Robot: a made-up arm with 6 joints. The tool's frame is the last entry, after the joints. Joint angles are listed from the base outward. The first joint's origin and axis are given. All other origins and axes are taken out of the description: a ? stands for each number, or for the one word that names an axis. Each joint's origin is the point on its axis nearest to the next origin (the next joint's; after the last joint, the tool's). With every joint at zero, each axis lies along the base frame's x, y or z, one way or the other. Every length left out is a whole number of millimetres.
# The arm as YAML. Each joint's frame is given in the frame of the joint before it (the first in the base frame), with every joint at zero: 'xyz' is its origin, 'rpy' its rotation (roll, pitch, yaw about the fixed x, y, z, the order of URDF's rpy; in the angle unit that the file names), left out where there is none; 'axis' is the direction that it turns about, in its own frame. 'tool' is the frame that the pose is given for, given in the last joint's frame.
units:
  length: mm
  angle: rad
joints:
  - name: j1
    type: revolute
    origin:
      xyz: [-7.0, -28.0, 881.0]
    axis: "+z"
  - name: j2
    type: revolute
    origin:
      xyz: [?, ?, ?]
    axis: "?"
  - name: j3
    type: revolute
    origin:
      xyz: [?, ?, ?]
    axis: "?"
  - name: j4
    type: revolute
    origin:
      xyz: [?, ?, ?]
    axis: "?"
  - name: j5
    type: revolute
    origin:
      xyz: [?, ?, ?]
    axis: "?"
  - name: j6
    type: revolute
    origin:
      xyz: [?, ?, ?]
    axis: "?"
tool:
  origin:
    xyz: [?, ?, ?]
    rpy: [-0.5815, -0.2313, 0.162]
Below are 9 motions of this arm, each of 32 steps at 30 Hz.
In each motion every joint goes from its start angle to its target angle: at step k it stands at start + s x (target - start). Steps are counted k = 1, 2, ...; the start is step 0. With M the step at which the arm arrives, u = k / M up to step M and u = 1 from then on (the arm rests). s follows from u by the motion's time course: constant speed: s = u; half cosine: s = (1 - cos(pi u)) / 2; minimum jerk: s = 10 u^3 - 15 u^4 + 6 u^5.
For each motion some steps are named. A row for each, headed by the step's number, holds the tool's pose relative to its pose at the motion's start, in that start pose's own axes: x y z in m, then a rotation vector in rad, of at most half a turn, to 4 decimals.
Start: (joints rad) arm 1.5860 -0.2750 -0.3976 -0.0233 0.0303 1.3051
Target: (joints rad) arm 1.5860 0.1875 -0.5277 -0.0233 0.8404 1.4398
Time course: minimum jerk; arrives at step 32
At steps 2, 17, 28, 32:
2: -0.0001 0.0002 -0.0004 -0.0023 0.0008 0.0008
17: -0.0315 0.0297 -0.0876 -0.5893 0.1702 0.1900
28: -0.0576 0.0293 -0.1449 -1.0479 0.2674 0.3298
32: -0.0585 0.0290 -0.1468 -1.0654 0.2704 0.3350

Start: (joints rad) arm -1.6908 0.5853 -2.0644 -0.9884 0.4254 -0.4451
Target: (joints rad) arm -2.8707 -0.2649 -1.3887 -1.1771 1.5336 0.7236
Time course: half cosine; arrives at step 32
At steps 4, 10, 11, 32:
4: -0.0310 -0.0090 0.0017 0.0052 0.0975 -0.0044
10: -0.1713 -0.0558 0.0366 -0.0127 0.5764 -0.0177
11: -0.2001 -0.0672 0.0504 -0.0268 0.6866 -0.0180
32: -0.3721 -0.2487 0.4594 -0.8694 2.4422 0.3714

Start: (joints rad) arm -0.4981 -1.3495 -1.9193 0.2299 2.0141 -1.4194
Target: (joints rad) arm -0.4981 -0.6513 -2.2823 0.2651 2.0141 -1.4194
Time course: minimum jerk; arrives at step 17
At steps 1, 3, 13, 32:
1: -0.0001 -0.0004 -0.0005 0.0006 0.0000 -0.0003
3: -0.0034 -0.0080 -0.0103 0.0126 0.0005 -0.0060
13: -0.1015 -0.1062 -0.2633 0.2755 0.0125 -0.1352
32: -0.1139 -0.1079 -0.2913 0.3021 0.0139 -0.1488

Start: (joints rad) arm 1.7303 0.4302 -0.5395 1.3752 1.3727 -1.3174
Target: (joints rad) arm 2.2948 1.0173 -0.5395 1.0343 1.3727 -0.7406
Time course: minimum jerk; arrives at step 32
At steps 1, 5, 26, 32:
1: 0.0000 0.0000 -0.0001 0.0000 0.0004 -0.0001
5: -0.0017 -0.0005 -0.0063 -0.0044 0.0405 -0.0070
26: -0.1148 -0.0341 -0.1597 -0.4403 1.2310 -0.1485
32: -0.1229 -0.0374 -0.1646 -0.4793 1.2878 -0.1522

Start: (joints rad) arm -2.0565 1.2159 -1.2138 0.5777 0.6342 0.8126
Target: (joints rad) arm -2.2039 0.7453 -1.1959 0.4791 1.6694 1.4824
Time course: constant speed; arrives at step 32
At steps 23, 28, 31, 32:
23: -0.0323 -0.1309 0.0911 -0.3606 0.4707 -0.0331
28: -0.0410 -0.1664 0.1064 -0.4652 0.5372 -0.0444
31: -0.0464 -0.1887 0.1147 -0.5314 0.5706 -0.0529
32: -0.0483 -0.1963 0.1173 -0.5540 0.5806 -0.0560

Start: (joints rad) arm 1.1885 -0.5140 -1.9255 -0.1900 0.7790 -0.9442
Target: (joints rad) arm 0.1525 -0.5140 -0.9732 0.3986 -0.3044 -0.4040
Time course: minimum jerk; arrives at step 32
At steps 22, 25, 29, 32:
22: -0.1870 0.0839 0.0559 -0.7423 0.7056 -0.2045
25: -0.2084 0.0839 0.0870 -0.9061 0.7833 -0.1940
29: -0.2190 0.0836 0.1086 -1.0140 0.8255 -0.1796
32: -0.2200 0.0836 0.1110 -1.0259 0.8297 -0.1777

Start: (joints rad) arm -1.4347 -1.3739 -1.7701 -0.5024 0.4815 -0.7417
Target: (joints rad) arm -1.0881 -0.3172 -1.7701 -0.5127 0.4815 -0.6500
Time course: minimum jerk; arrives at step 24
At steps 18, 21, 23, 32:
18: -0.0602 0.5892 -0.0264 0.9522 0.1497 -0.2340
21: -0.0490 0.6413 0.0029 1.0467 0.1501 -0.2515
23: -0.0467 0.6501 0.0085 1.0633 0.1499 -0.2544
32: -0.0466 0.6505 0.0088 1.0640 0.1499 -0.2545

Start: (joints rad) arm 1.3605 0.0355 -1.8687 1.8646 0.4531 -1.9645
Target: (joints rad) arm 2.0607 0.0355 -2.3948 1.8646 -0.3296 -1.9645
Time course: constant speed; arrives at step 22
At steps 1, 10, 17, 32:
1: 0.0074 0.0092 -0.0019 -0.0083 -0.0119 -0.0078
10: 0.0813 0.0809 -0.0021 -0.1056 -0.0885 -0.1215
17: 0.1415 0.1183 0.0156 -0.1997 -0.0939 -0.2551
32: 0.1823 0.1339 0.0352 -0.2692 -0.0602 -0.3670

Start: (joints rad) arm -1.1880 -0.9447 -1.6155 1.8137 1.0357 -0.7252
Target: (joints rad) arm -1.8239 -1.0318 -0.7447 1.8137 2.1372 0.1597
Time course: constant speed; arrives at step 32
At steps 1, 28, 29, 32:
1: -0.0089 -0.0028 -0.0017 -0.0109 0.0453 -0.0136
28: -0.2195 -0.0933 0.0419 -0.4590 1.0718 -0.7300
29: -0.2260 -0.0955 0.0458 -0.4731 1.1008 -0.7667
32: -0.2452 -0.1014 0.0576 -0.5107 1.1841 -0.8792

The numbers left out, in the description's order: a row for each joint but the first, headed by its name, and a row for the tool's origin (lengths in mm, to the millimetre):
j2: xyz -19.0 12.0 0.0, axis +y
j3: xyz 83.0 0.0 391.0, axis +y
j4: xyz 26.0 0.0 -248.0, axis -z
j5: xyz 22.0 -14.0 0.0, axis +y
j6: xyz 59.0 0.0 -76.0, axis -z
tool: xyz 1.0 2.0 0.0

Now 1 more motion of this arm.
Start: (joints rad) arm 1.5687 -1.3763 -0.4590 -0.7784 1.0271 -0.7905
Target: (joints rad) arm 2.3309 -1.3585 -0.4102 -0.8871 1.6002 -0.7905
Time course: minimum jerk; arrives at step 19
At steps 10, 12, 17, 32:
10: -0.0353 0.0332 -0.0269 0.1832 -0.2112 0.1375
12: -0.0449 0.0434 -0.0392 0.2278 -0.2769 0.2017
17: -0.0556 0.0559 -0.0586 0.2721 -0.3600 0.2999
32: -0.0559 0.0564 -0.0594 0.2734 -0.3631 0.3039

